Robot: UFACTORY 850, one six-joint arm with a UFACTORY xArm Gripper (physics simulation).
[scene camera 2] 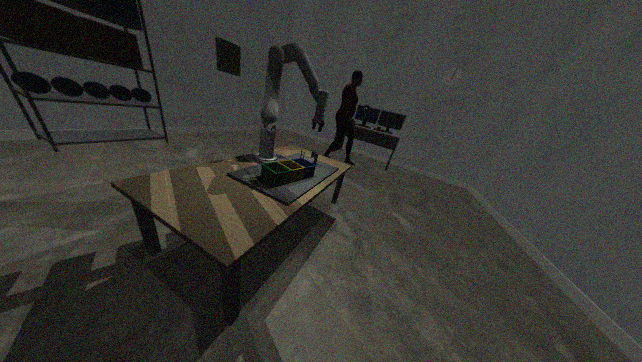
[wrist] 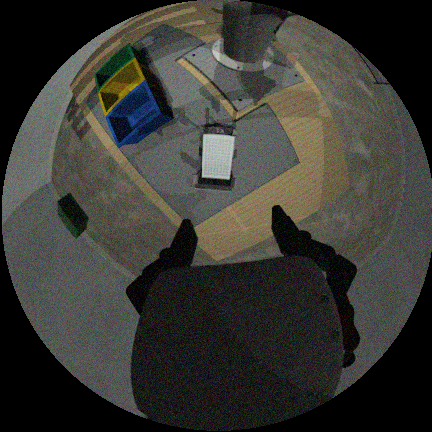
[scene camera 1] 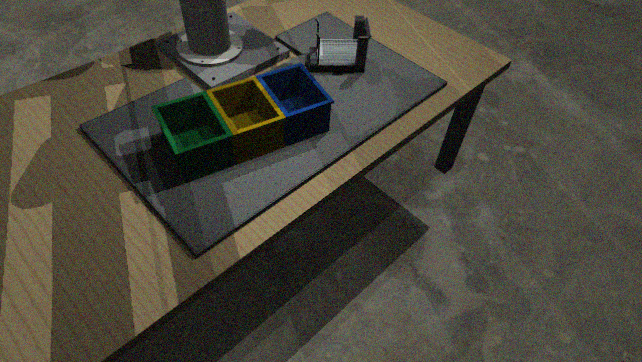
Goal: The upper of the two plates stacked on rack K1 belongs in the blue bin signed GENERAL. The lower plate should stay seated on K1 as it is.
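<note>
The white plate stack sits on the dark rack K1. From above, the top face of the upper plate shows in the wrist view; the lower plate cannot be told apart from it. The blue bin stands at one end of the row of three bins, nearest the rack, and looks empty. Its sign cannot be read. My gripper is open and empty, high above the table and well away from the rack.
The yellow bin and green bin adjoin the blue bin. The bins and rack stand on a grey board. The arm base rises behind. A person is beyond the table.
</note>
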